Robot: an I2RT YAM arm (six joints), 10 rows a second.
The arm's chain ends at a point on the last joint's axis. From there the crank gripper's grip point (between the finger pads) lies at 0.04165 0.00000 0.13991 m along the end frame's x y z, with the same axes.
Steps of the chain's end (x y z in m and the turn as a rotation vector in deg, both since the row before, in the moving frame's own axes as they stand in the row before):
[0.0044 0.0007 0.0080 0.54 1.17 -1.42]
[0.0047 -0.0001 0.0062 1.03 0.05 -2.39]
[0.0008 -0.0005 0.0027 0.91 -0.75 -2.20]
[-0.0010 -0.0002 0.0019 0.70 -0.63 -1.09]
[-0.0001 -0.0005 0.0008 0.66 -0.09 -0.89]
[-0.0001 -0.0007 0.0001 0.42 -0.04 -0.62]
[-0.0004 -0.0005 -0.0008 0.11 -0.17 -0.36]
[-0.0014 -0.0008 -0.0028 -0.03 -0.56 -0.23]
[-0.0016 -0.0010 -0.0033 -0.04 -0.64 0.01]
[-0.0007 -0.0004 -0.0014 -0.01 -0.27 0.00]
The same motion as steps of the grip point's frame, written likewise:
[0.0072 -0.0017 0.0071 0.54 1.17 -1.42]
[0.0047 -0.0044 0.0061 1.03 0.05 -2.39]
[-0.0011 -0.0043 0.0032 0.91 -0.75 -2.20]
[-0.0026 -0.0027 0.0023 0.70 -0.63 -1.09]
[-0.0003 -0.0028 0.0009 0.66 -0.09 -0.89]
[-0.0002 -0.0022 0.0001 0.42 -0.04 -0.62]
[-0.0008 -0.0010 -0.0007 0.11 -0.17 -0.36]
[-0.0028 -0.0009 -0.0024 -0.03 -0.56 -0.23]
[-0.0032 -0.0009 -0.0028 -0.04 -0.64 0.01]
[-0.0014 -0.0004 -0.0012 -0.01 -0.27 0.00]

